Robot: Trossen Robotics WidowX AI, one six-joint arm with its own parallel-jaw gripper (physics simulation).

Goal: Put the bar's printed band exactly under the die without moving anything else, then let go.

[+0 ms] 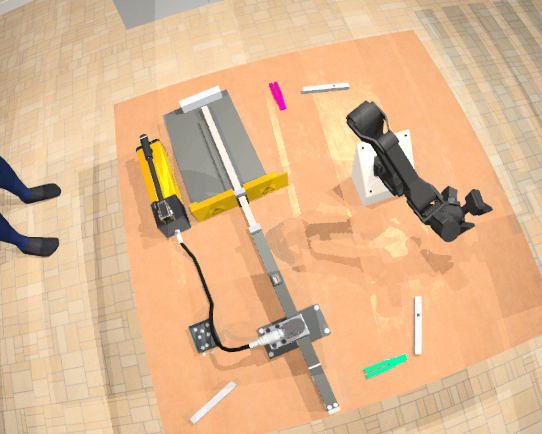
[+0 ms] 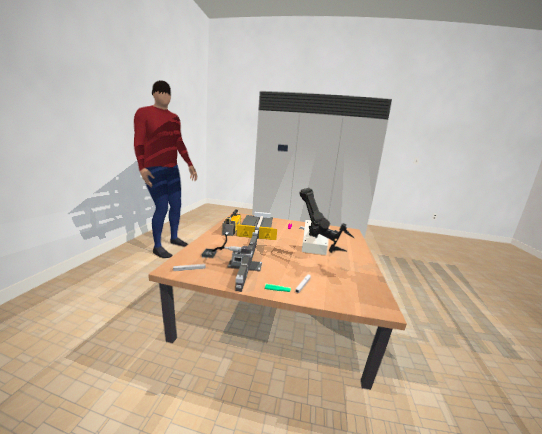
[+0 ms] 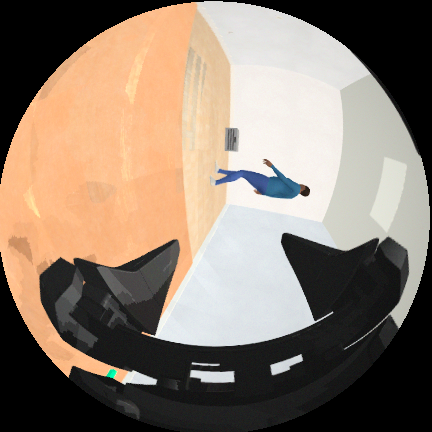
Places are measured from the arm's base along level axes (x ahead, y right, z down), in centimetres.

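Pixels of known places: gripper, fingertip midpoint: point(image 1: 483, 217) point(image 2: 350, 244) point(image 3: 231, 241); arm's base at its link origin: point(image 1: 383, 165) point(image 2: 314, 232).
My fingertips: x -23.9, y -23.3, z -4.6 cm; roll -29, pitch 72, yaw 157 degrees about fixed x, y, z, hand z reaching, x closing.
Note:
Ahead of a thing's pixels: the offset from my fingertips to its top centre. "spot": to the spot under its first point. Level surfaces: height alone.
A long pale bar point(image 1: 220, 145) runs through the yellow guard point(image 1: 210, 209) point(image 2: 270, 233) to a narrow grey track point(image 1: 266, 255) point(image 2: 241, 279). The silver press head @(spot: dx +58.5, dy -17.9, dz +6.5 cm) point(image 1: 294, 327) point(image 2: 243, 253) sits over the track; its die is too small to make out. A thin white line @(spot: dx +55.0, dy -29.3, dz +10.9 cm) point(image 1: 314, 366) crosses the track beyond the head; I cannot tell whether it is the bar's printed band. My gripper point(image 1: 481, 217) point(image 2: 344, 243) point(image 3: 231, 241) is open and empty, raised over the table's right side, well away from the bar and press head.
A yellow pump @(spot: dx +92.8, dy +40.4, dz +10.1 cm) point(image 1: 159, 165) joins the press head by a black hose @(spot: dx +83.5, dy +3.5, dz +17.5 cm) point(image 1: 202, 275). Loose pale strips @(dx +85.6, dy -35.6, dz +16.5 cm) point(image 1: 213, 402) @(dx +22.3, dy -23.9, dz +16.5 cm) point(image 1: 418, 332) @(dx +31.6, dy +64.9, dz +16.5 cm) point(image 1: 320, 89), a green tool @(dx +34.1, dy -33.4, dz +17.3 cm) point(image 1: 386, 366) point(image 2: 277, 288) and a magenta tool @(dx +49.6, dy +65.1, dz +17.3 cm) point(image 1: 278, 97) lie on the table @(dz +18.5 cm) point(image 1: 350, 390). A person point(image 2: 162, 135) stands beyond its left side.

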